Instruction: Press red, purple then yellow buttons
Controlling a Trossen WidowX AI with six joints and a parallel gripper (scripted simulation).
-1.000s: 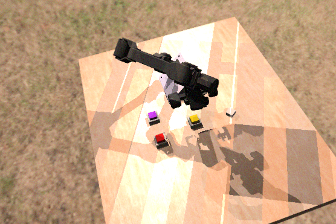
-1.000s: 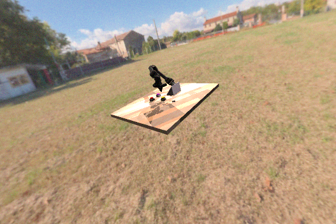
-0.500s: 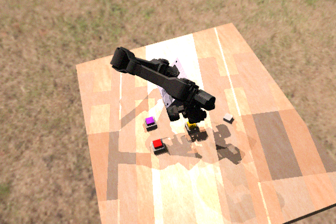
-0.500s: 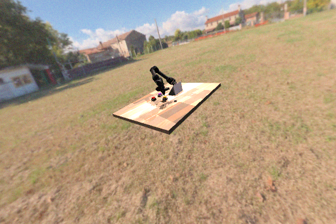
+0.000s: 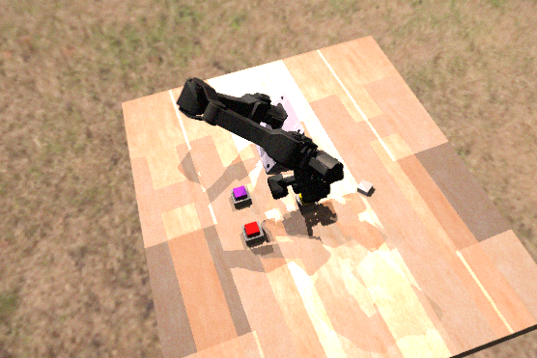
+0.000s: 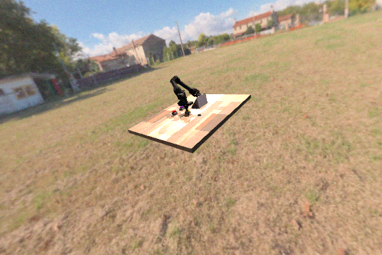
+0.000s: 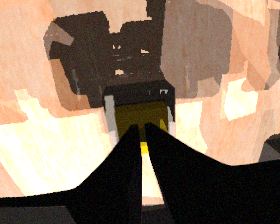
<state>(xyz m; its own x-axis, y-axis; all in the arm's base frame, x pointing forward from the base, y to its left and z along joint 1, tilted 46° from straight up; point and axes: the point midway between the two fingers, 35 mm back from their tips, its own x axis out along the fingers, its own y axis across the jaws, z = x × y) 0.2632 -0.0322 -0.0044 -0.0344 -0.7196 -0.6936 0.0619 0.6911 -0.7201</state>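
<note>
Now: gripper tip 10 mm above the yellow button. From my gripper tip the other things lie so: small white block (160 mm to the left, 30 mm below, 10 mm ahead); then red button (170 mm to the right, 30 mm ahead, 10 mm below); then purple button (160 mm to the right, 90 mm behind, 10 mm below).
</note>
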